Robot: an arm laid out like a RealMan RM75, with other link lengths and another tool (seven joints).
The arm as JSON. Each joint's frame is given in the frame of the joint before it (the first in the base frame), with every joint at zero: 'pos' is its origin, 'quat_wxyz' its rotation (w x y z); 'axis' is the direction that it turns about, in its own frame. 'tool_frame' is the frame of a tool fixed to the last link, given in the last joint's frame.
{
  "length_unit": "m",
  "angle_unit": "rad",
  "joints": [
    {
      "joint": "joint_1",
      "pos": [
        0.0,
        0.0,
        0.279
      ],
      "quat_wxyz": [
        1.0,
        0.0,
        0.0,
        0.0
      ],
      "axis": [
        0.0,
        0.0,
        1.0
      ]
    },
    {
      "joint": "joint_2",
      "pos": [
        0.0,
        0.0,
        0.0
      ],
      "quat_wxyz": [
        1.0,
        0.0,
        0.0,
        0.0
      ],
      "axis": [
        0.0,
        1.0,
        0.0
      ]
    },
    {
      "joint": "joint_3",
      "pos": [
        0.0,
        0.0,
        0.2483
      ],
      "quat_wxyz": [
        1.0,
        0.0,
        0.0,
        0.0
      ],
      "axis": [
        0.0,
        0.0,
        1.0
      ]
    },
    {
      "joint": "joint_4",
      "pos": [
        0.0,
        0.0,
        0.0
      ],
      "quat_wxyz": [
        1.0,
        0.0,
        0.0,
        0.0
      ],
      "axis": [
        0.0,
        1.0,
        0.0
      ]
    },
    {
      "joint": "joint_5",
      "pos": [
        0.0,
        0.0,
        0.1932
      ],
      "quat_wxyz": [
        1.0,
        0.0,
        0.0,
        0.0
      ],
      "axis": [
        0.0,
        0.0,
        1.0
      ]
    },
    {
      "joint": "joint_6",
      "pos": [
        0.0,
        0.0,
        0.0
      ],
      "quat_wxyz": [
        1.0,
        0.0,
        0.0,
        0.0
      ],
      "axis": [
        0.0,
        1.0,
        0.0
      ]
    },
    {
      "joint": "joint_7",
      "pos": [
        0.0,
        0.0,
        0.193
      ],
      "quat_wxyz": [
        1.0,
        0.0,
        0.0,
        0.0
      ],
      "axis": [
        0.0,
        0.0,
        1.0
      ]
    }
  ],
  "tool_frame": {
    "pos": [
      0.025,
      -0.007,
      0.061
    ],
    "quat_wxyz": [
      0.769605,
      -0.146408,
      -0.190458,
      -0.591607
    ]
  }
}
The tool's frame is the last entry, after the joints.
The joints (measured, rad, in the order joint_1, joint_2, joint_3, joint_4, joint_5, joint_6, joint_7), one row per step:
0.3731 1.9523 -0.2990 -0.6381 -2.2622 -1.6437 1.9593
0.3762 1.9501 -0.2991 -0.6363 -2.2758 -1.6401 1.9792
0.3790 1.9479 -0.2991 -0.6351 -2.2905 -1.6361 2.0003
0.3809 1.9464 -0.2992 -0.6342 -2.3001 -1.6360 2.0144
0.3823 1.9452 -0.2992 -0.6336 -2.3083 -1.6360 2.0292
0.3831 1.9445 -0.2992 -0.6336 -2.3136 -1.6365 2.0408
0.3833 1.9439 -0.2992 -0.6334 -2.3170 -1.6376 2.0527
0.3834 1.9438 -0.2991 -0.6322 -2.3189 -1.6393 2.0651
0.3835 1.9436 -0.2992 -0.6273 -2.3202 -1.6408 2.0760
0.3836 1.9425 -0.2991 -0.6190 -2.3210 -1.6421 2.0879
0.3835 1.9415 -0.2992 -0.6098 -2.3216 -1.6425 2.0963
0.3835 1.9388 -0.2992 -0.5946 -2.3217 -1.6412 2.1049
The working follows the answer.
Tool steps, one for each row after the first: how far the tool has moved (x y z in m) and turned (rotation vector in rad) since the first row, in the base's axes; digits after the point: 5 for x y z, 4 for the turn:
0.00167 -0.00108 -0.00092 -0.0131 0.0008 -0.0188
0.00371 -0.00235 -0.00177 -0.0265 0.0007 -0.0394
0.00451 -0.00353 -0.00241 -0.0368 0.0023 -0.0518
0.00517 -0.00464 -0.00294 -0.0459 0.0051 -0.0648
0.00550 -0.00545 -0.00325 -0.0522 0.0079 -0.0748
0.00556 -0.00625 -0.00346 -0.0575 0.0126 -0.0849
0.00507 -0.00705 -0.00393 -0.0627 0.0200 -0.0951
0.00422 -0.00816 -0.00506 -0.0690 0.0297 -0.1049
0.00319 -0.00945 -0.00639 -0.0761 0.0422 -0.1164
0.00233 -0.01074 -0.00790 -0.0826 0.0531 -0.1258
0.00151 -0.01221 -0.00974 -0.0899 0.0668 -0.1376

Tool pose at each row, in the base's axes (x y z in m, rotation vector in rad; rounded; the steps above come from the unrounded poses):
0.33699 0.30143 0.00779 -2.4261 -0.1806 0.8817
0.33866 0.30035 0.00686 -2.4356 -0.1519 0.8781
0.34070 0.29908 0.00601 -2.4453 -0.1211 0.8726
0.34150 0.29790 0.00537 -2.4522 -0.1011 0.8719
0.34216 0.29679 0.00485 -2.4572 -0.0802 0.8719
0.34249 0.29598 0.00454 -2.4601 -0.0642 0.8726
0.34255 0.29519 0.00433 -2.4611 -0.0478 0.8750
0.34206 0.29438 0.00385 -2.4604 -0.0303 0.8807
0.34121 0.29327 0.00273 -2.4596 -0.0119 0.8896
0.34018 0.29199 0.00139 -2.4577 0.0101 0.9012
0.33932 0.29069 -0.00011 -2.4563 0.0285 0.9117
0.33849 0.28922 -0.00195 -2.4536 0.0514 0.9246

